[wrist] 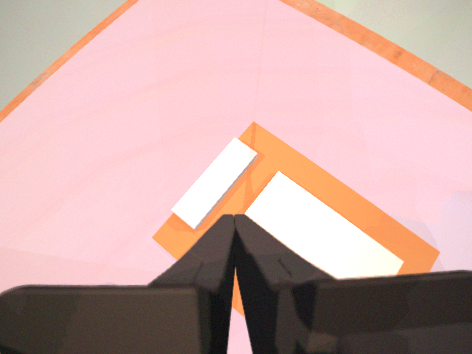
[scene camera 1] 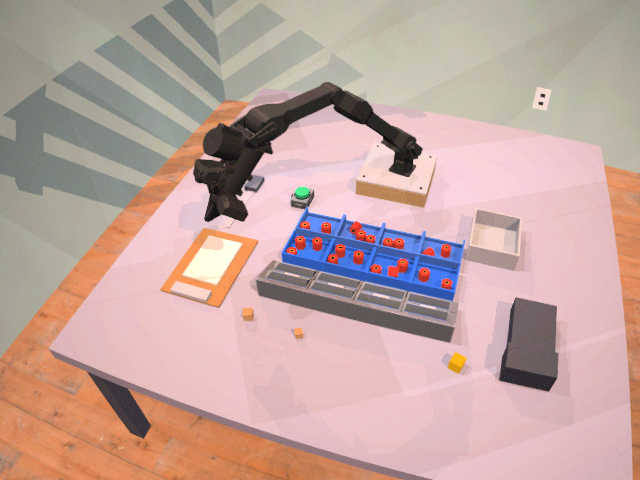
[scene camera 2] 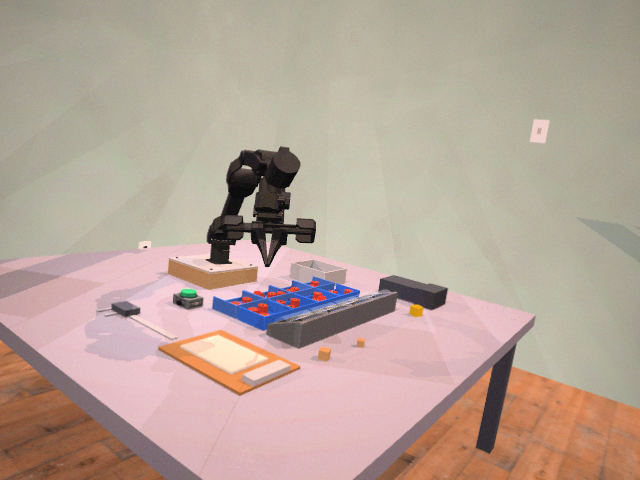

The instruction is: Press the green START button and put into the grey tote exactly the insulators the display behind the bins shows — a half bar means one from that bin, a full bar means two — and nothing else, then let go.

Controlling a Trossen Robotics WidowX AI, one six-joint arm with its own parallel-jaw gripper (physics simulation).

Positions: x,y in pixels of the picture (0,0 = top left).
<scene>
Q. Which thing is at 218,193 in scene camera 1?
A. My gripper.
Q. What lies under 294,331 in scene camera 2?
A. A grey display bar.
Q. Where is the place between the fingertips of my gripper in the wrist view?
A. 233,225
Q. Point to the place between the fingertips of my gripper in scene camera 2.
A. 267,266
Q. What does my gripper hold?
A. Nothing.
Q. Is my gripper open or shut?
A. Shut.
</scene>
